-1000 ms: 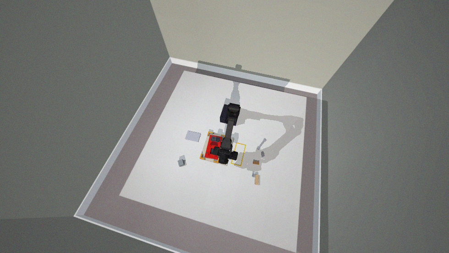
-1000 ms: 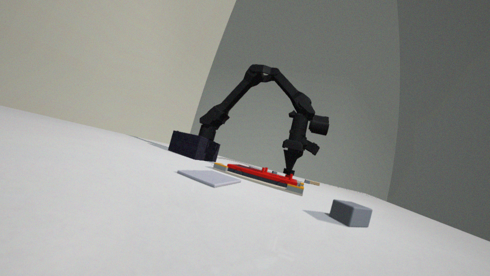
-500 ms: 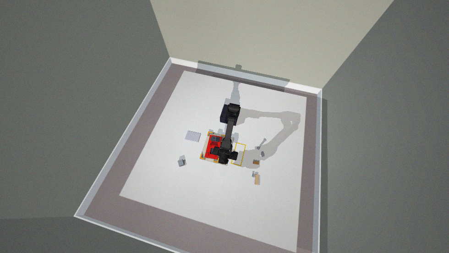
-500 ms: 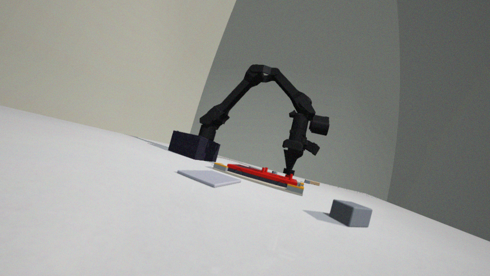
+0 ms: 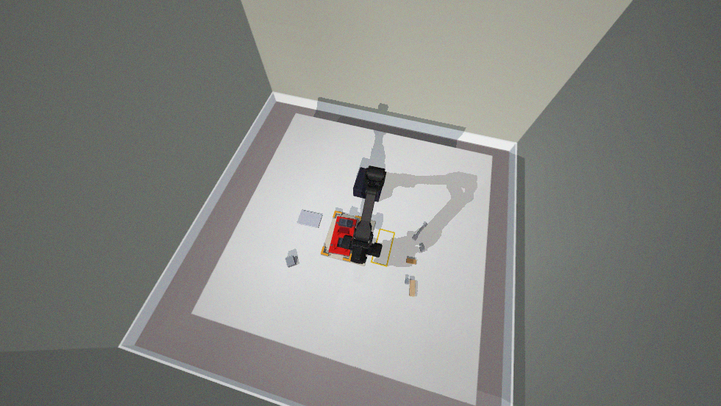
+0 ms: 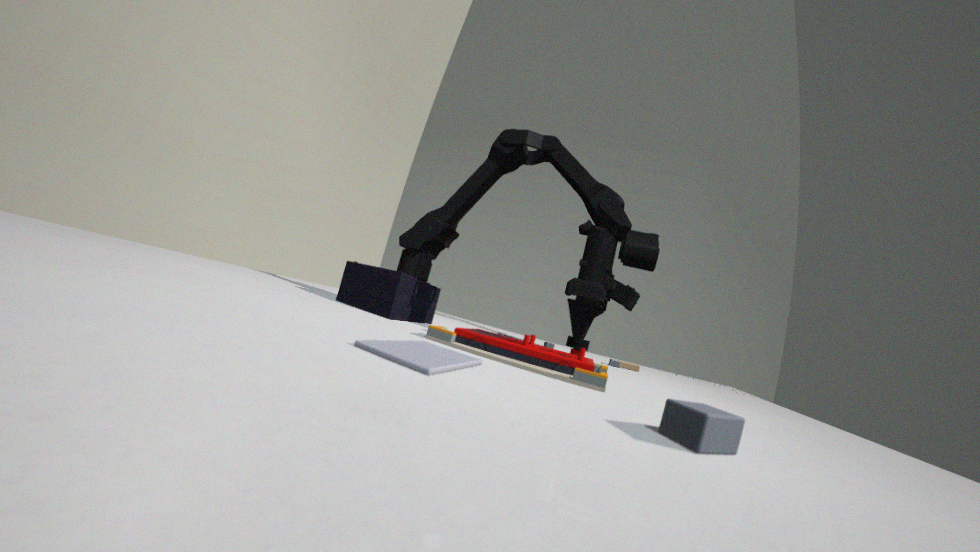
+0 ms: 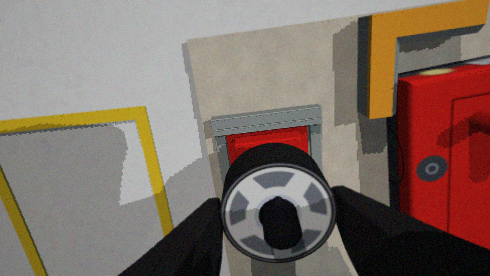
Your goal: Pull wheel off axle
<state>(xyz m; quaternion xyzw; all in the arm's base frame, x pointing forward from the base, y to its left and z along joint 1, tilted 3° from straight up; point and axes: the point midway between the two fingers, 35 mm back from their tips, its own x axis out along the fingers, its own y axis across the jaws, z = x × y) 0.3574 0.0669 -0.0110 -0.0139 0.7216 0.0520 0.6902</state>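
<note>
Now: the wheel right at my gripper tip. Round my gripper tip: wooden block: 25 cm to the left, 5 cm behind, 4 cm below; then beige fixture plate: 10 cm to the right, 5 cm behind, 3 cm below; then black axle: 1 cm below.
</note>
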